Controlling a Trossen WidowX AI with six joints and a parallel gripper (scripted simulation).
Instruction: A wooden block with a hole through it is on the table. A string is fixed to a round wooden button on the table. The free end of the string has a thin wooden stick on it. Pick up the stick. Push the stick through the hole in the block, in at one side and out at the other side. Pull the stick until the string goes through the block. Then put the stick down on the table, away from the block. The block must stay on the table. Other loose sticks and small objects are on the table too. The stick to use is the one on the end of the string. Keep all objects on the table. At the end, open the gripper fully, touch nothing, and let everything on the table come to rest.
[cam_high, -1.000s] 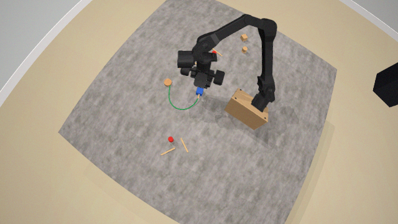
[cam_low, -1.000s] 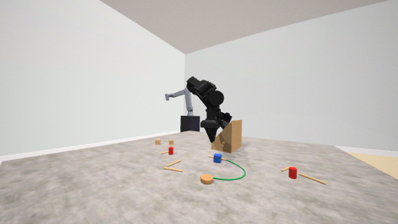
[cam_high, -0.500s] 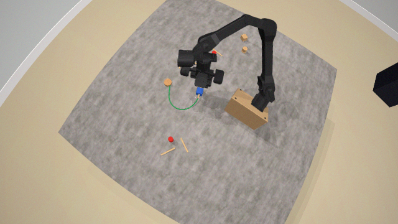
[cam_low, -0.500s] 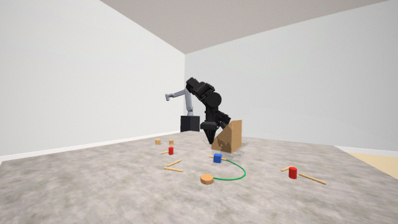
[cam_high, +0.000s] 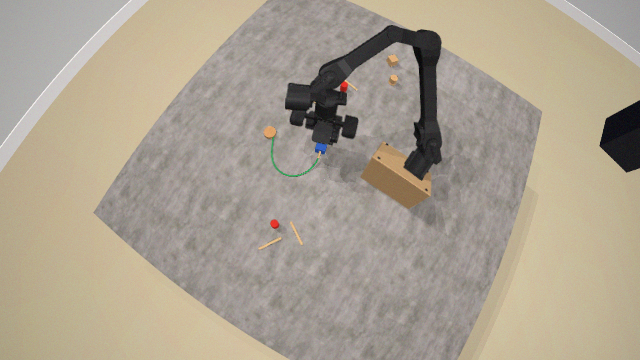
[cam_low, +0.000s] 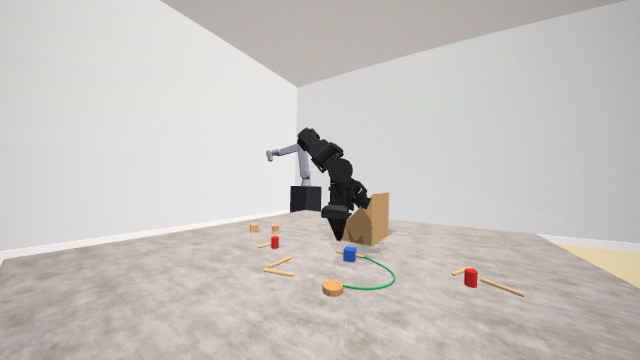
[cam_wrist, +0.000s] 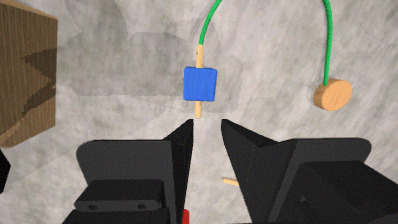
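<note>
Now: gripper tip 40 mm above the blue block, 20 mm to the right of it and 20 mm past it. The rest, counted from my gripper tip: wooden cylinder (360 mm to the right, 50 mm behind, 40 mm below); then small wooden cube (440 mm to the right, 40 mm below); then round wooden button (140 mm ahead, 90 mm to the left, 50 mm below).
</note>
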